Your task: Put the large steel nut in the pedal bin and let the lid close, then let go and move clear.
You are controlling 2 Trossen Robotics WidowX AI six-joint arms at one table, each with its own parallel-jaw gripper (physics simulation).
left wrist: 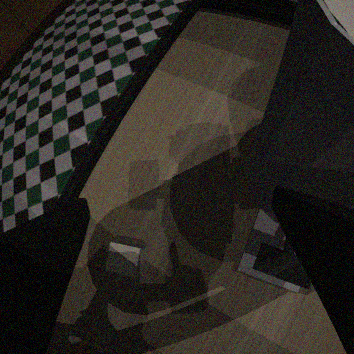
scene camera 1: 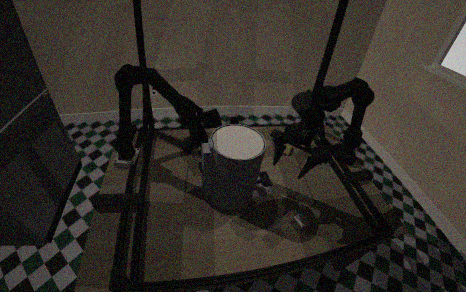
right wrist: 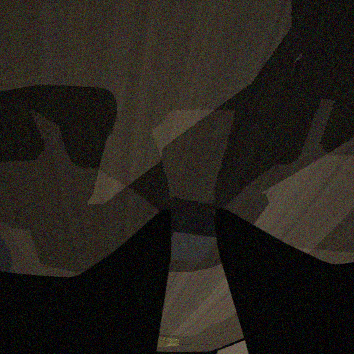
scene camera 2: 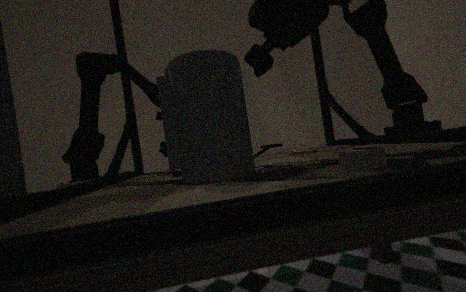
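Seen in the pictures: left gripper, fingertip midpoint: [left wrist: 182, 202] [scene camera 1: 285, 171] [scene camera 2: 271, 62]; right gripper, fingertip midpoint: [right wrist: 192, 217]; left arm's base at its link origin: [scene camera 1: 346, 150] [scene camera 2: 409, 124]; right arm's base at its link origin: [scene camera 1: 126, 154] [scene camera 2: 85, 179].
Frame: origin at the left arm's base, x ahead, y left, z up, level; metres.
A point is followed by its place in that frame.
Note:
The pedal bin [scene camera 1: 232, 179] @(x 0.550, y 0.400, z 0.122 m) [scene camera 2: 206, 116] @(x 0.533, y 0.399, z 0.078 m) [left wrist: 316, 105] @(x 0.477, y 0.353, z 0.167 m) stands in the middle of the table with its pale round lid [scene camera 1: 237, 142] @(x 0.553, y 0.326, z 0.204 m) shut. Its pedal [scene camera 1: 264, 179] @(x 0.433, y 0.274, z 0.004 m) [left wrist: 270, 253] @(x 0.427, y 0.291, z 0.004 m) sticks out at the base. My right gripper [scene camera 1: 195, 142] [right wrist: 192, 217] @(x 0.676, y 0.143, z -0.043 m) is low behind the bin at its left. In the right wrist view its fingers are shut on a small grey-blue block, the large steel nut [right wrist: 191, 246] @(x 0.667, y 0.139, z -0.033 m). The nut is hidden in the scene views. My left gripper [scene camera 1: 291, 163] @(x 0.398, y 0.371, z 0.161 m) [left wrist: 182, 202] @(x 0.398, y 0.371, z 0.161 m) hangs open and empty to the right of the bin, above the table.
A small white block [scene camera 1: 299, 221] @(x 0.296, y 0.426, z -0.020 m) [left wrist: 123, 251] @(x 0.296, y 0.422, z -0.019 m) lies on the table in front of the bin at the right. A yellow piece [scene camera 1: 287, 149] @(x 0.314, y 0.023, z -0.038 m) [right wrist: 168, 341] @(x 0.365, y -0.012, z -0.040 m) lies behind the left gripper. Black frame posts [scene camera 1: 140, 58] @(x 0.998, y 0.054, z 0.337 m) [scene camera 1: 330, 52] @(x 0.184, y -0.216, z 0.409 m) rise at both sides. The scene is very dark.

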